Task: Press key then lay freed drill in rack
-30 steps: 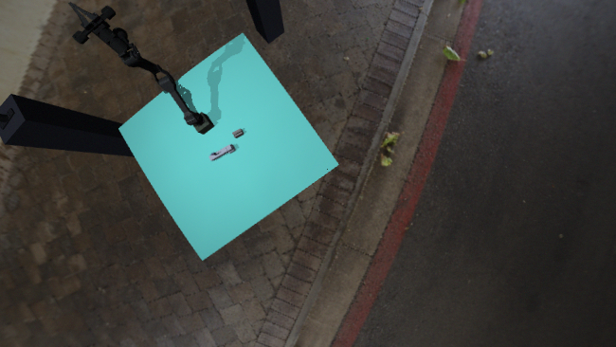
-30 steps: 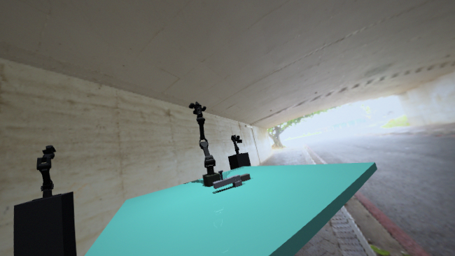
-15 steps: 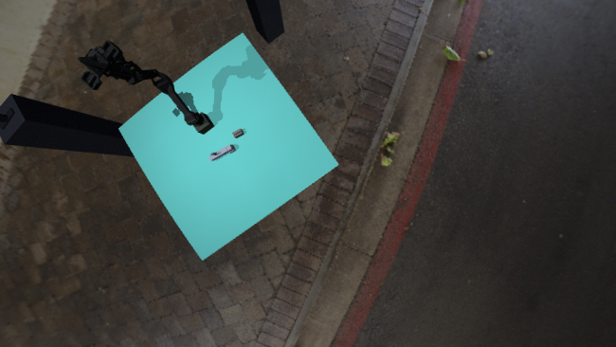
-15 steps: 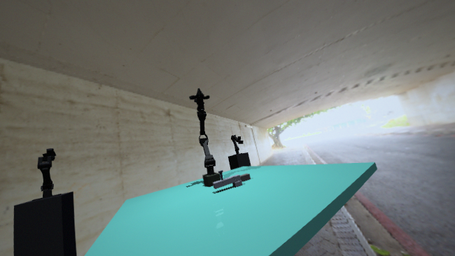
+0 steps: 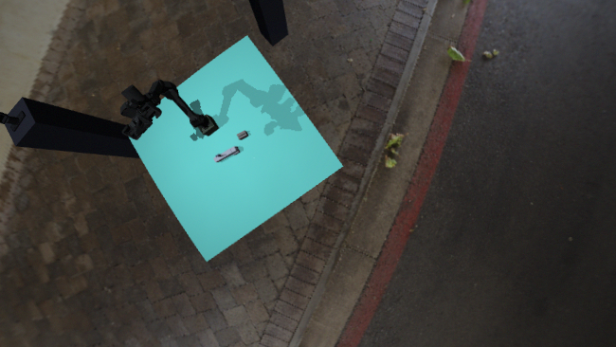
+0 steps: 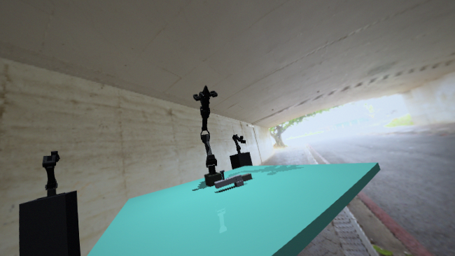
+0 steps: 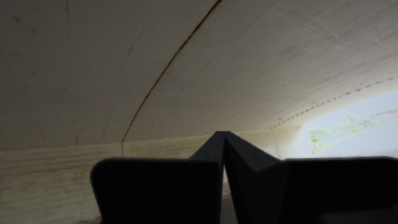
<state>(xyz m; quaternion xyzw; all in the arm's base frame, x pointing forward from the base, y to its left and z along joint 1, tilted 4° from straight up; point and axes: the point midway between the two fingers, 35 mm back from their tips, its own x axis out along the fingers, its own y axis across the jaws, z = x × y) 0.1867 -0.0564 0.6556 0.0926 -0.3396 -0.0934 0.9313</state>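
My gripper tip is 700 mm above the drill, 50 mm to the right of it and 20 mm short of it. From my gripper tip the other things lie so: small block: 720 mm below, 210 mm to the left, 20 mm behind; long grey fixture: 700 mm below, 30 mm to the left, 20 mm ahead.
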